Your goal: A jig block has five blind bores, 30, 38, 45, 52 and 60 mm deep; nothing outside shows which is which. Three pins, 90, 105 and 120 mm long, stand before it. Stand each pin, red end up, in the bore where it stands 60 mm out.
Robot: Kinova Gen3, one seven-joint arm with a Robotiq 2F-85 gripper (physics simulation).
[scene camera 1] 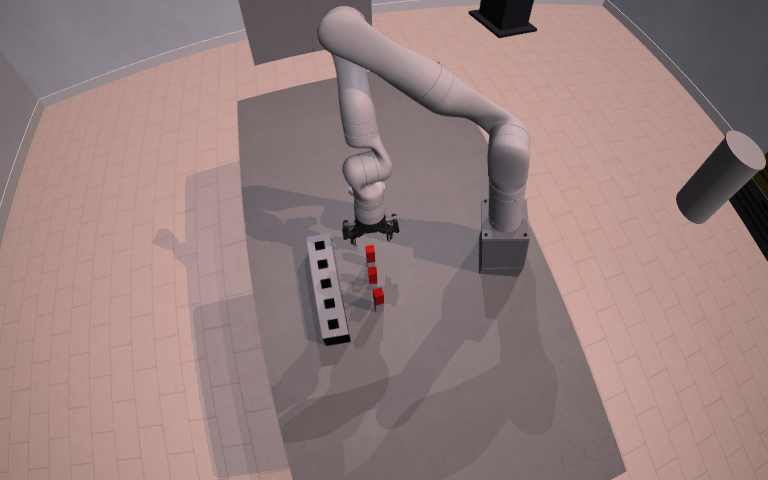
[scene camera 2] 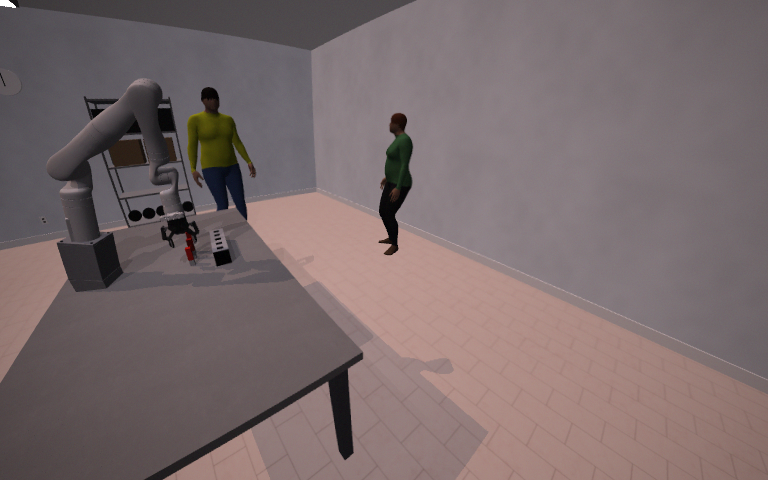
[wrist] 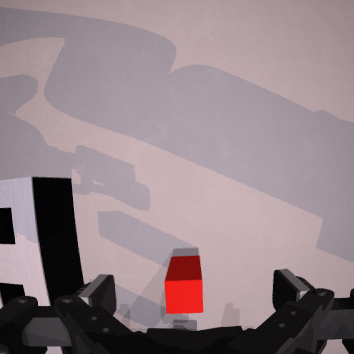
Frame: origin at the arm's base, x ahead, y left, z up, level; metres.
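Where they show: gripper, fingertip midpoint: (scene camera 1: 371, 240) (scene camera 2: 184, 245) (wrist: 193, 291); arm's base, link origin: (scene camera 1: 505, 217) (scene camera 2: 86, 237).
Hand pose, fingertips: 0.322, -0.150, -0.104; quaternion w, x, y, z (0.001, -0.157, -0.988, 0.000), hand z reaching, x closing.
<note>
Things, the pixels of their centre, and the offset from my fingertips, as dx, dy, dz. Level surfaces: height alone.
- white jig block, body centre: (wrist: 47, 341) (scene camera 1: 327, 288) (scene camera 2: 219, 245) +0.161, +0.044, -0.075
- far pin, body centre: (wrist: 185, 274) (scene camera 1: 370, 256) (scene camera 2: 190, 256) +0.010, +0.010, -0.067
- middle pin, body centre: (scene camera 1: 372, 278) (scene camera 2: 191, 248) +0.036, +0.079, -0.059
- grey table, surface height: dz -0.112
The white jig block (scene camera 1: 323, 273) (scene camera 2: 222, 258) (wrist: 56, 225) has black sides and five dark square bores in its top, with no pin standing in them. Three upright pins with red tops stand in a row beside it: the far pin (scene camera 1: 370, 253) (wrist: 184, 295), the middle pin (scene camera 1: 372, 275) and the near pin (scene camera 1: 378, 296) (scene camera 2: 189, 253). Their lengths cannot be told apart. My gripper (scene camera 1: 371, 241) (scene camera 2: 184, 243) (wrist: 193, 291) is open and empty, pointing down above the far pin. In the wrist view that pin shows between the fingers, nearer the left one; the gripper body hides the other pins.
The grey table (scene camera 1: 430, 350) (scene camera 2: 186, 339) bears the block, the pins and the arm's base (scene camera 1: 501, 253) (scene camera 2: 90, 263). A person in yellow (scene camera 2: 218, 141) stands behind the table's far end. A person in green (scene camera 2: 399, 161) stands near the wall. A shelf rack (scene camera 2: 182, 169) stands behind the arm.
</note>
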